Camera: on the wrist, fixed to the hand. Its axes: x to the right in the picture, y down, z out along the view.
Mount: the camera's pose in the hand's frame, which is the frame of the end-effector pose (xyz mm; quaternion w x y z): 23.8 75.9 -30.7 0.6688 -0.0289 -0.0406 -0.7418
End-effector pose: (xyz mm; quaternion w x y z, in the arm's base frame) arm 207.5 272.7 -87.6 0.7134 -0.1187 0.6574 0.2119
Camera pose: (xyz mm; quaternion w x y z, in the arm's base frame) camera 146.6 329.4 -106.1 0.6575 -0.5790 0.3165 -0.3636
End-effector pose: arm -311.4 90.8 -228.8 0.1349 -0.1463 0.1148 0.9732
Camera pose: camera -348.0 17.0 -250.9 0.8126 -0.1474 -0.0654 0.5601
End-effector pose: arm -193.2 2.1 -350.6 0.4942 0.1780 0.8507 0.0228
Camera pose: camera -208.7 85.1 -338.4 0.3871 -0.5253 0.6802 -0.3340
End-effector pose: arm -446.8 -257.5 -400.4 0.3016 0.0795 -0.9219 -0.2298
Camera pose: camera -448.4 -208.9 -330.4 0.0039 -0.7190 0.5632 0.4073
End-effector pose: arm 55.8 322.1 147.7 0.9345 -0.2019 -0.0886 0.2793
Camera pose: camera 47.2 383.2 88.8 0.8228 -0.0850 -0.2550 -0.5008
